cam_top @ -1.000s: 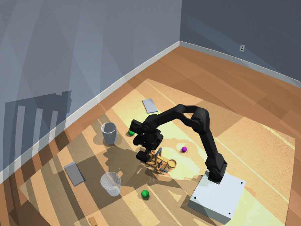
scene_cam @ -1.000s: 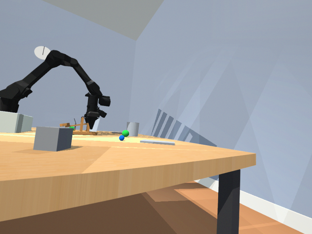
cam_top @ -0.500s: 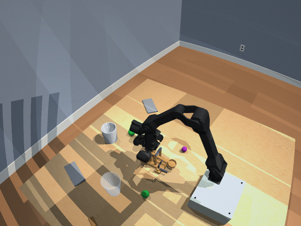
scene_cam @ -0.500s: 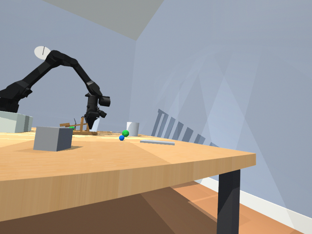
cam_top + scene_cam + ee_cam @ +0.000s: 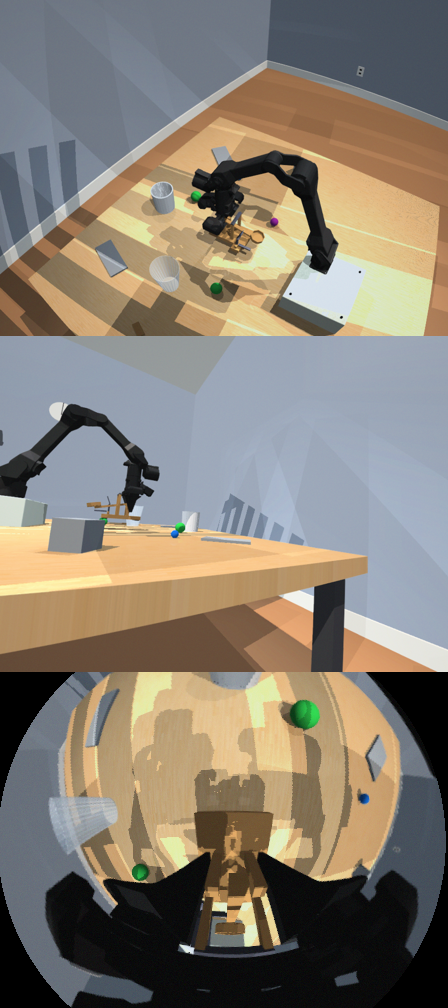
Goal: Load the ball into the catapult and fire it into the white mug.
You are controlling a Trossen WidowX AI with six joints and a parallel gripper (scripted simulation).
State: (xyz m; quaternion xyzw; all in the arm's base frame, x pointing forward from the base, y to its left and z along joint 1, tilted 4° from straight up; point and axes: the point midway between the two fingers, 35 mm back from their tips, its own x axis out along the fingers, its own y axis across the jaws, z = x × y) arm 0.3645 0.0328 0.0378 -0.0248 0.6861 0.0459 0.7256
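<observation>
Now: the purple ball 13 cm behind my gripper tip, 16 cm to the right of it and 6 cm below it. The rest, counted from my gripper tip: white mug 28 cm ahead, 2 cm to the left, 4 cm below; translucent mug 3 cm ahead, 27 cm to the left, 4 cm below; wooden catapult 7 cm behind, 1 cm to the left, 2 cm above.
</observation>
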